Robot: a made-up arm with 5 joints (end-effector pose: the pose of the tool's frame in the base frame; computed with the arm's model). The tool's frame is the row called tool.
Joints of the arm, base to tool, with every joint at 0 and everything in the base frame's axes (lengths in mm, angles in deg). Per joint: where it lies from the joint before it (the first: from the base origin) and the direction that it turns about. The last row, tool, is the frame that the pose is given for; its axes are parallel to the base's.
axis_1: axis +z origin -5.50 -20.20 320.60
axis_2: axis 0 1 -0.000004 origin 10.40 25.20 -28.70
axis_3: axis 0 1 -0.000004 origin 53.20 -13.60 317.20
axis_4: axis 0 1 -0.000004 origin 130.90 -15.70 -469.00
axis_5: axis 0 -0.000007 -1 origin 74.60 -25.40 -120.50
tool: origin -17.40 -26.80 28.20
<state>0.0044 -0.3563 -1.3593 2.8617 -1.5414</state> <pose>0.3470 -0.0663 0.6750 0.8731 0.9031 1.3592</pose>
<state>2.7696 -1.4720 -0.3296 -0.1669 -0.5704</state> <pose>-0.1535 0.1035 0.7152 -2.2533 1.1480 -1.6724</pose>
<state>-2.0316 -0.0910 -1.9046 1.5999 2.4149</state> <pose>-0.2295 -0.4761 0.8669 -0.0870 0.4482 1.8096</pose>
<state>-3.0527 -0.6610 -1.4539 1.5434 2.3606</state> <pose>-0.3025 -0.0485 0.8889 0.2000 0.5546 0.8455</pose>
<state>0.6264 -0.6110 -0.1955 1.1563 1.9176</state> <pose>0.2573 0.1650 0.2465 -0.3585 0.1104 -1.2772</pose>
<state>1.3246 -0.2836 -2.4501 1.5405 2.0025</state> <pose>0.0324 0.1204 1.1132 1.2088 0.1124 -0.5943</pose>
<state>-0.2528 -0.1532 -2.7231 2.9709 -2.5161</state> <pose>0.0931 -0.0642 0.9987 0.1162 0.0219 2.2613</pose>
